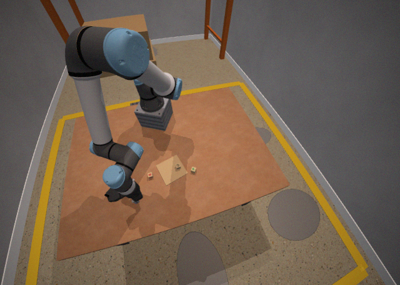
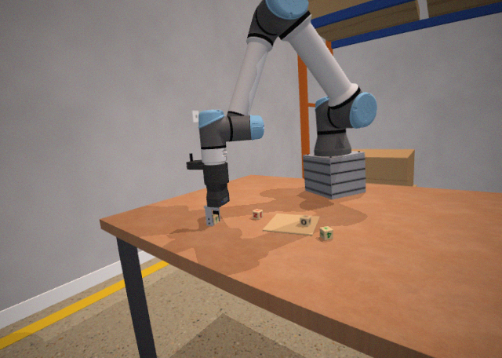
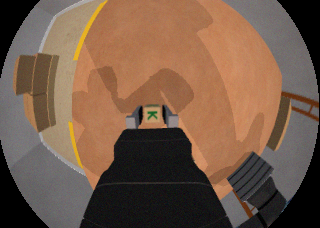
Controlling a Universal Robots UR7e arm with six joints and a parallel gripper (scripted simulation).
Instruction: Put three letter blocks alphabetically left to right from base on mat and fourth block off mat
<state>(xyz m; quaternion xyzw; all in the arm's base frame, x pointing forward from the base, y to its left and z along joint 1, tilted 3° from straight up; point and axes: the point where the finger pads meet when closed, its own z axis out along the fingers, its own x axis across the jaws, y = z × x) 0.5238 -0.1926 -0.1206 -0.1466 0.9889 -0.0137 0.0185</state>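
Right now the tan mat is 22 cm to the left of my hand, 12 cm behind it and 2 cm below it.
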